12 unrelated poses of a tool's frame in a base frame.
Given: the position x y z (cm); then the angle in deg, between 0 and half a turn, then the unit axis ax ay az.
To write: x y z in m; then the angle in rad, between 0 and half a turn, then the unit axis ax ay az. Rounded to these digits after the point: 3 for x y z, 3 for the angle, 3 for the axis.
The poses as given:
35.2, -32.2, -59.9, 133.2, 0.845, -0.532, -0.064
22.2, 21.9, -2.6, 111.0, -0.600, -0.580, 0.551
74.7, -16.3, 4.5, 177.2, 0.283, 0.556, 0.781
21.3, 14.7, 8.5, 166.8, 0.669, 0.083, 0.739
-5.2, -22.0, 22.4, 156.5, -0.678, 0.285, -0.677
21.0, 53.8, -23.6, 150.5, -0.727, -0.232, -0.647
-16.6, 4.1, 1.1, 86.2, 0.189, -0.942, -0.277
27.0, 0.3, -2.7, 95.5, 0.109, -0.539, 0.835
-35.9, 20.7, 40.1, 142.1, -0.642, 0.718, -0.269
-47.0, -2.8, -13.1, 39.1, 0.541, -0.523, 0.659
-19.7, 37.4, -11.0, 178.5, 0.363, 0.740, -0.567
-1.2, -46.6, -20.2, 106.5, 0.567, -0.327, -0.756
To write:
0.352, -0.322, -0.599, 2.325, 0.845, -0.532, -0.064
0.222, 0.219, -0.026, 1.937, -0.600, -0.580, 0.551
0.747, -0.163, 0.045, 3.093, 0.283, 0.556, 0.781
0.213, 0.147, 0.085, 2.911, 0.669, 0.083, 0.739
-0.052, -0.220, 0.224, 2.731, -0.678, 0.285, -0.677
0.210, 0.538, -0.236, 2.627, -0.727, -0.232, -0.647
-0.166, 0.041, 0.011, 1.504, 0.189, -0.942, -0.277
0.270, 0.003, -0.027, 1.667, 0.109, -0.539, 0.835
-0.359, 0.207, 0.401, 2.480, -0.642, 0.718, -0.269
-0.470, -0.028, -0.131, 0.682, 0.541, -0.523, 0.659
-0.197, 0.374, -0.110, 3.115, 0.363, 0.740, -0.567
-0.012, -0.466, -0.202, 1.859, 0.567, -0.327, -0.756

